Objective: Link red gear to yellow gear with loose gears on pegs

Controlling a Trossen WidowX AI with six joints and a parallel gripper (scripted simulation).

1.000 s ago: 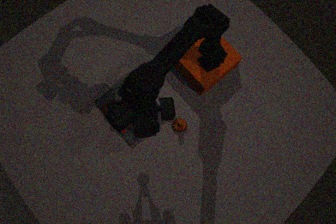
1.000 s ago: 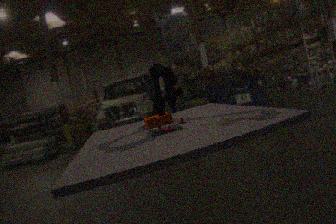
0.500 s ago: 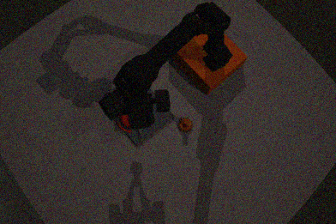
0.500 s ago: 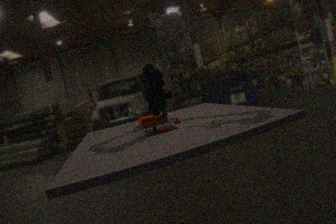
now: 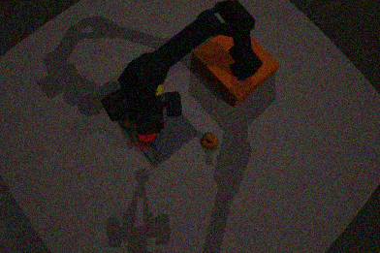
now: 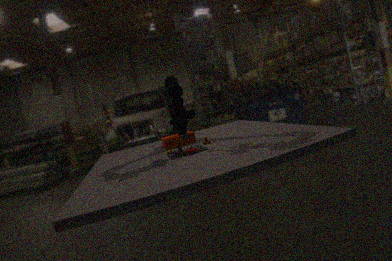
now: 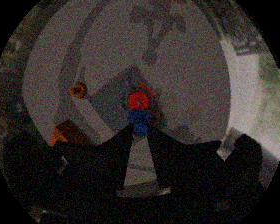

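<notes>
The brown gear lies 90 mm below my gripper tip, 40 mm to the right of it and 30 mm ahead of it. Round my gripper tip: orange gear (150 mm behind, 130 mm to the left, 100 mm below); blue gear (10 mm below); red gear (100 mm below, 10 mm to the left, 10 mm ahead).
</notes>
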